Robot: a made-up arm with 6 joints.
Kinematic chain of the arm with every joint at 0, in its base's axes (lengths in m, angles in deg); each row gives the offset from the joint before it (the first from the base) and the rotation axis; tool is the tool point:
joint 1: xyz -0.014 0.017 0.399 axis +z
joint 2: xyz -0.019 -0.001 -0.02 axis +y
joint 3: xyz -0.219 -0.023 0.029 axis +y
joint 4: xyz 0.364 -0.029 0.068 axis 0.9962 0 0.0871
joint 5: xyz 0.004 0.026 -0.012 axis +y
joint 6: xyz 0.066 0.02 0.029 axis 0.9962 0 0.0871
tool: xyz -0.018 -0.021 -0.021
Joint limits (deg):
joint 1: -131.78..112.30
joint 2: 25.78..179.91
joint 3: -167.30..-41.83
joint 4: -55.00..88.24
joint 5: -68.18..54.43
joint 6: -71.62..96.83
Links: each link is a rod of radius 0.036 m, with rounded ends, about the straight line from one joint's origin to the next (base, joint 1, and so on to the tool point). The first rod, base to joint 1, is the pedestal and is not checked.
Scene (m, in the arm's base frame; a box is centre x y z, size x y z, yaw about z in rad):
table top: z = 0
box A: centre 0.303 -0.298 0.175 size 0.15 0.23 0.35 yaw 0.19
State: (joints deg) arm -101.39 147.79 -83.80 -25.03 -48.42 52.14
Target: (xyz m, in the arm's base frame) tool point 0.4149 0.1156 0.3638
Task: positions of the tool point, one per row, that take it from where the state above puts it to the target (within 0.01 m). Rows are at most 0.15 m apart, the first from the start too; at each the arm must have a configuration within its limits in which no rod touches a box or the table.
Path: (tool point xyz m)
1: -0.0056 -0.4402 0.2404
2: 0.0962 -0.4405 0.3456
3: 0.1884 -0.3970 0.4499
4: 0.2535 -0.3184 0.5483
5: 0.3066 -0.3251 0.5459
6: 0.3602 -0.3231 0.5375
7: 0.4122 -0.3118 0.5235
8: 0.4603 -0.2046 0.4820
9: 0.4764 -0.0908 0.4409
10: 0.4601 0.0191 0.4013
11: 0.4149 0.1156 0.3638

